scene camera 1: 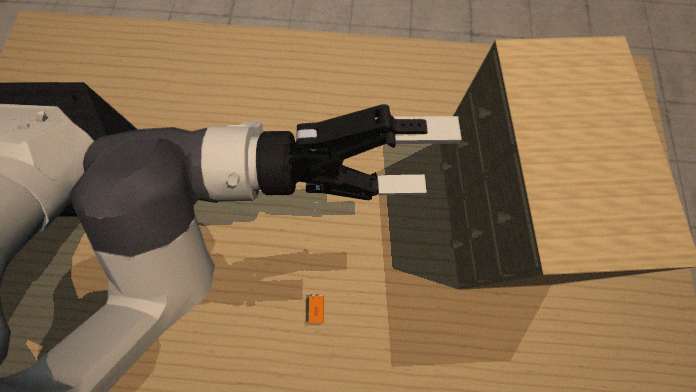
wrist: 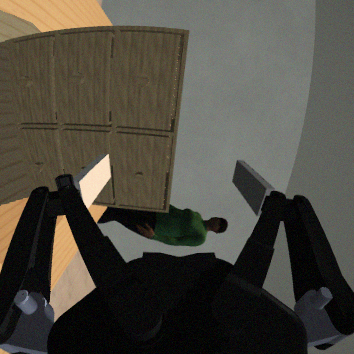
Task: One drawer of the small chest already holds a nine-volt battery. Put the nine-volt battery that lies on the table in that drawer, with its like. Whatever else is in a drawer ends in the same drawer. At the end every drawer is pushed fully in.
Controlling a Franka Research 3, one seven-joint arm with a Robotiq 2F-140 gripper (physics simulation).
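Note:
An orange nine-volt battery [scene camera 1: 316,309] lies on the table at the lower middle of the scene view; it does not show in the wrist view. The small wooden chest [scene camera 1: 595,155] [wrist: 142,80] stands at the right of the scene view, its dark front facing the arm. Its drawers, in two columns, appear flush, so their contents are hidden. Small knobs, such as one knob [scene camera 1: 503,217], stick out from the front. My gripper [scene camera 1: 425,156] [wrist: 172,167] is open and empty, pointing horizontally toward the chest, with its fingertips in front of the drawer fronts.
The wooden table [scene camera 1: 250,65] carries the chest near its right edge. The arm reaches in from the left. Shadows of the arm and chest fall on the table. In the wrist view, a person in a green top [wrist: 182,227] shows beyond the chest.

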